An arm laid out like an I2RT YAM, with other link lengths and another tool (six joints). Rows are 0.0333 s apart.
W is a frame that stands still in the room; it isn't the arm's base.
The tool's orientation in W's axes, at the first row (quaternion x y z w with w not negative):
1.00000, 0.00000, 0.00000, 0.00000
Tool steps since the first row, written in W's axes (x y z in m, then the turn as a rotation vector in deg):
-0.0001, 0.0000, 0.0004, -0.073, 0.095, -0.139
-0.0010, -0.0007, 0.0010, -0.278, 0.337, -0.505
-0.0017, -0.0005, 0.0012, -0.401, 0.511, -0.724
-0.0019, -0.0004, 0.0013, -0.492, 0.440, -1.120
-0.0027, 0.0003, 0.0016, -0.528, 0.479, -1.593
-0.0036, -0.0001, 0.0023, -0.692, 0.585, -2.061
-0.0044, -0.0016, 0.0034, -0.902, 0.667, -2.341
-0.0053, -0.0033, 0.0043, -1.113, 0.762, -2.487
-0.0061, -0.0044, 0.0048, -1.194, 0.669, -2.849
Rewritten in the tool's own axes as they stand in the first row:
-0.0001, 0.0000, -0.0004, -0.073, -0.095, 0.139
-0.0010, 0.0007, -0.0010, -0.278, -0.337, 0.505
-0.0017, 0.0005, -0.0012, -0.401, -0.511, 0.724
-0.0019, 0.0004, -0.0013, -0.492, -0.440, 1.120
-0.0027, -0.0003, -0.0016, -0.528, -0.479, 1.593
-0.0036, 0.0001, -0.0023, -0.692, -0.585, 2.061
-0.0044, 0.0016, -0.0034, -0.902, -0.667, 2.341
-0.0053, 0.0033, -0.0043, -1.113, -0.762, 2.487
-0.0061, 0.0044, -0.0048, -1.194, -0.669, 2.849

